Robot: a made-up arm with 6 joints. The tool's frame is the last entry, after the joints. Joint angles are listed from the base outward. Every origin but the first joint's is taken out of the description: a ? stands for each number. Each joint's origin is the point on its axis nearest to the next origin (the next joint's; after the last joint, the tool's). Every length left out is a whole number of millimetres.
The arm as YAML. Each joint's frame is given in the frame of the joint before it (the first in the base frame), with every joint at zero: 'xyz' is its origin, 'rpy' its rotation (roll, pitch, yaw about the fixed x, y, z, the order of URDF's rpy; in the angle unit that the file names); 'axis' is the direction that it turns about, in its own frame. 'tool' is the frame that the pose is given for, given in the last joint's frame.
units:
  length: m
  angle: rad
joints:
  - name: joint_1
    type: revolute
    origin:
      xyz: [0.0, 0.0, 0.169]
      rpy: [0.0, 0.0, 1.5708]
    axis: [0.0, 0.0, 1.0]
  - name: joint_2
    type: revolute
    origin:
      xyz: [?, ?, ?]
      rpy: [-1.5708, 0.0, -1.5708]
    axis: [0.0, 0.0, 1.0]
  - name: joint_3
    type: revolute
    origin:
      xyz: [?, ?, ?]
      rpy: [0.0, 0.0, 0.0]
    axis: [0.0, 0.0, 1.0]
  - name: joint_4
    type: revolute
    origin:
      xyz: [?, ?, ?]
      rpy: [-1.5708, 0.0, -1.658]
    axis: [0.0, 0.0, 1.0]
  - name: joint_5
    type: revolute
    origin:
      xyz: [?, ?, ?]
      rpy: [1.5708, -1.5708, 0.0]
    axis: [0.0, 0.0, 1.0]
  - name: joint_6
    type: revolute
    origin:
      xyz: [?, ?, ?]
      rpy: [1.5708, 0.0, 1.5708]
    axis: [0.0, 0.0, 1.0]
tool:
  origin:
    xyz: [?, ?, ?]
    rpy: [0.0, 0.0, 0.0]
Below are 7 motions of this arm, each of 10 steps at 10 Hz.
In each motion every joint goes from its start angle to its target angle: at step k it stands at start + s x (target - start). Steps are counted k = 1, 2, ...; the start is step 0. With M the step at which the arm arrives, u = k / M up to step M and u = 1 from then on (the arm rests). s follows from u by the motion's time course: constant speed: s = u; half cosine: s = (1 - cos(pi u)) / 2; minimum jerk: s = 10 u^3 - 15 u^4 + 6 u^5.
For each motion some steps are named. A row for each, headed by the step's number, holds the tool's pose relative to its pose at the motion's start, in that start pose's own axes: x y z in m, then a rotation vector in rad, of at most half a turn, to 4 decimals.
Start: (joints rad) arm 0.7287 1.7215 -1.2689 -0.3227 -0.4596 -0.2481
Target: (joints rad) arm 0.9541 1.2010 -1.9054 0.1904 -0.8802 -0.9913
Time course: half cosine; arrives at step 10
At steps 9, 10:
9: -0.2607 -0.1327 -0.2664 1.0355 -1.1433 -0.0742
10: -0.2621 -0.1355 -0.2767 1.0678 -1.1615 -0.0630

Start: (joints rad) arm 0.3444 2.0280 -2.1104 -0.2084 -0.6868 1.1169
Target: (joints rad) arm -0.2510 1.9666 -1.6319 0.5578 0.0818 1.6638
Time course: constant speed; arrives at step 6
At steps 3, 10:
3: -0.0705 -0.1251 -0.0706 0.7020 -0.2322 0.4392
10: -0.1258 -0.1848 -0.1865 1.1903 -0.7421 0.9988

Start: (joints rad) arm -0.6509 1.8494 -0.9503 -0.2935 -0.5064 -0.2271
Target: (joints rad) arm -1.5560 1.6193 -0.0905 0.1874 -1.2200 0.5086
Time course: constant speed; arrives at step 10
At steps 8, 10:
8: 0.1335 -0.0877 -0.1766 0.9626 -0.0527 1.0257
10: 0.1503 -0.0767 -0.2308 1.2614 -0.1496 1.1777

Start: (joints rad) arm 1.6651 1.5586 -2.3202 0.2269 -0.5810 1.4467
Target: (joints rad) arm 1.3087 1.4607 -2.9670 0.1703 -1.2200 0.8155
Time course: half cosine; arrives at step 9
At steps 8, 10:
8: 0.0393 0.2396 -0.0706 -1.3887 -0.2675 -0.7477
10: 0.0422 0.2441 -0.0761 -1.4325 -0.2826 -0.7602

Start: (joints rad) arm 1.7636 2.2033 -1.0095 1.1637 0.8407 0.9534
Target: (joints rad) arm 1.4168 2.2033 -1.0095 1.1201 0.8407 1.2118
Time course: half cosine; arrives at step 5
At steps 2, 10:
2: -0.0211 0.0143 -0.0224 -0.0707 0.0190 0.1667
10: -0.0653 0.0310 -0.0655 -0.1991 0.0718 0.4833

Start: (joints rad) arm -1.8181 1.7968 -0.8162 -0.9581 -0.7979 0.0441
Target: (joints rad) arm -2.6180 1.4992 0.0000 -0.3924 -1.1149 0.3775
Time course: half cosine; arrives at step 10
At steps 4, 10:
4: 0.0425 -0.0138 -0.0696 0.3087 0.0954 0.4196
10: 0.0833 0.0290 -0.1952 1.0863 0.1300 1.0748

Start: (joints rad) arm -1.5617 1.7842 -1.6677 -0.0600 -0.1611 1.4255
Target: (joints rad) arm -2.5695 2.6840 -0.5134 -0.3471 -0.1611 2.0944
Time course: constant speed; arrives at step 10
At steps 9, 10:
9: -0.0588 -0.4152 -0.2961 1.7544 -0.6664 1.0340
10: -0.0320 -0.4100 -0.3348 1.9039 -0.7209 1.2363

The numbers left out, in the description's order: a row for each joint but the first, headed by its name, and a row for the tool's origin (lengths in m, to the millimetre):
joint_2: 0.0 0.0 0.0
joint_3: -0.259 -0.035 0.0
joint_4: 0.166 -0.029 0.0
joint_5: 0.0 0.0 0.0
joint_6: 0.103 0.0 0.0
tool: 0.0 0.0 0.0

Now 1 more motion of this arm.
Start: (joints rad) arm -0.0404 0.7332 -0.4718 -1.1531 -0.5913 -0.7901
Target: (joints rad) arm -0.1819 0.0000 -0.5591 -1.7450 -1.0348 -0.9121
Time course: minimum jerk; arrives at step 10
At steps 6, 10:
6: -0.0763 -0.0376 -0.0815 0.3349 -0.1028 -0.7690
10: -0.1176 -0.0247 -0.1128 0.3760 -0.1262 -1.1453

